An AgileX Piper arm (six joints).
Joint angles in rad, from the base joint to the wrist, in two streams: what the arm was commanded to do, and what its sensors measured. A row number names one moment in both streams.
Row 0, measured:
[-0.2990, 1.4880, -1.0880, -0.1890, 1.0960, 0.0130]
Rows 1 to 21, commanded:
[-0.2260, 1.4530, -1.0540, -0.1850, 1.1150, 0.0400]
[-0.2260, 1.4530, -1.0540, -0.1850, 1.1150, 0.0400]
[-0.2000, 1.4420, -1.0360, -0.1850, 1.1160, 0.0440]
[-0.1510, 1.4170, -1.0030, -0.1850, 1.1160, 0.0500]
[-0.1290, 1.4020, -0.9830, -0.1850, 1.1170, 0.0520]
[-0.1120, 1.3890, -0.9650, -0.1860, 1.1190, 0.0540]
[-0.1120, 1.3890, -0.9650, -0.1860, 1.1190, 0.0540]
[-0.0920, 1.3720, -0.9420, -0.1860, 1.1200, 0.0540]
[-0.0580, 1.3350, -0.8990, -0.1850, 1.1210, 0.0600]
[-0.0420, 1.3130, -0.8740, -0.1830, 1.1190, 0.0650]
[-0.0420, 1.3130, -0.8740, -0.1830, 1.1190, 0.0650]
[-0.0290, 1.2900, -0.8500, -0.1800, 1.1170, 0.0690]
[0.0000, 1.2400, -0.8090, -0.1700, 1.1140, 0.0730]
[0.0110, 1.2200, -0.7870, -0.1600, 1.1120, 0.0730]
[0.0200, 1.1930, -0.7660, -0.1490, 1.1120, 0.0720]
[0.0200, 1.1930, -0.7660, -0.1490, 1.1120, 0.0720]
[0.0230, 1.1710, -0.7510, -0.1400, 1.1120, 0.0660]
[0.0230, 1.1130, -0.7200, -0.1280, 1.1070, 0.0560]
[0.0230, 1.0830, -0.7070, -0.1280, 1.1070, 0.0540]
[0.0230, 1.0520, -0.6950, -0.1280, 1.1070, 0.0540]
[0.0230, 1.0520, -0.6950, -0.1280, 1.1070, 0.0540]
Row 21, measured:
[0.0210, 1.1280, -0.7310, -0.1320, 1.1070, 0.0630]
